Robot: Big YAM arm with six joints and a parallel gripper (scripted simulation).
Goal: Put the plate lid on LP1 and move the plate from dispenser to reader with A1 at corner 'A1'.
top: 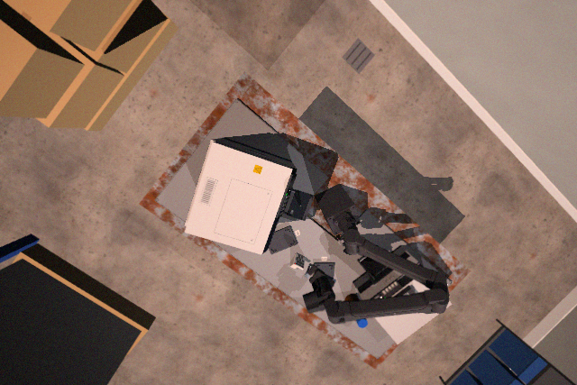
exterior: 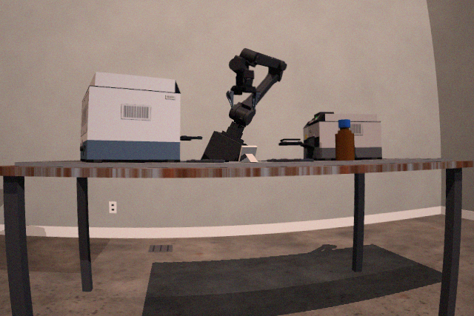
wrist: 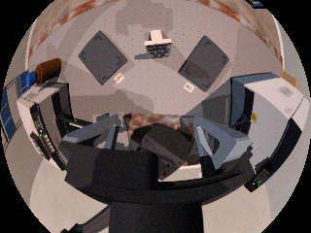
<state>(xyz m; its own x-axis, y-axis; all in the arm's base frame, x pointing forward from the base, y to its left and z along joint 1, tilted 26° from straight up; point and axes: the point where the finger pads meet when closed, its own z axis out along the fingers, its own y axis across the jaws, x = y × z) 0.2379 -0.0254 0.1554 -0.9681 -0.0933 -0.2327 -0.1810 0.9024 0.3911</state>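
Now: the plate lid 230 mm behind my hand, 260 mm to the left of it and 130 mm below it. The rest, counted from my hand: brown capped bottle: 40 mm ahead, 450 mm to the left, 120 mm below; white well plate: 230 mm behind, 260 mm to the left, 140 mm below.
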